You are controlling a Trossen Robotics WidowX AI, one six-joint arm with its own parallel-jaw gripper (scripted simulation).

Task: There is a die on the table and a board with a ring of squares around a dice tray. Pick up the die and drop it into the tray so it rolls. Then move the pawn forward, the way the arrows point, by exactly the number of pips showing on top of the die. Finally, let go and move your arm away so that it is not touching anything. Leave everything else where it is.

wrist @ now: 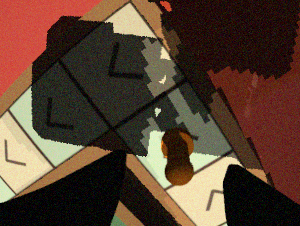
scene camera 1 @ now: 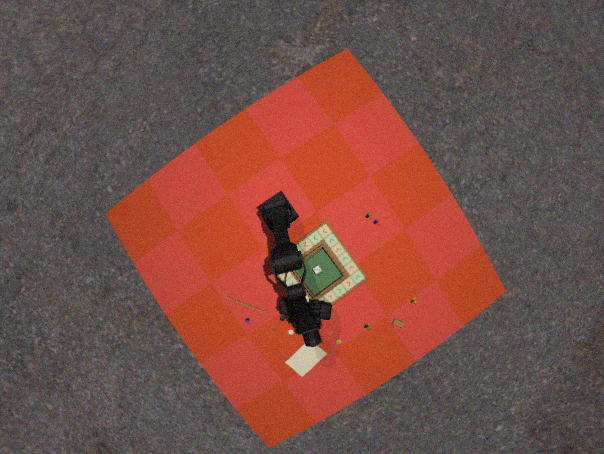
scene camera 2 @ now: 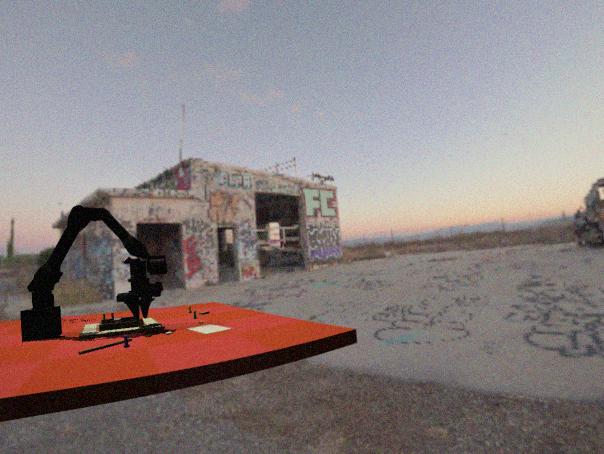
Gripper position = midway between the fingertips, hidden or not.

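Observation:
I can see a cream card [scene camera 1: 305, 358], though in the wrist view the card is out of frame. A green dice tray [scene camera 1: 330, 272] is here too. And then there is my own gripper [scene camera 2: 141, 319], which I also find in the wrist view, the gripper [wrist: 176, 168] being visible there as well.

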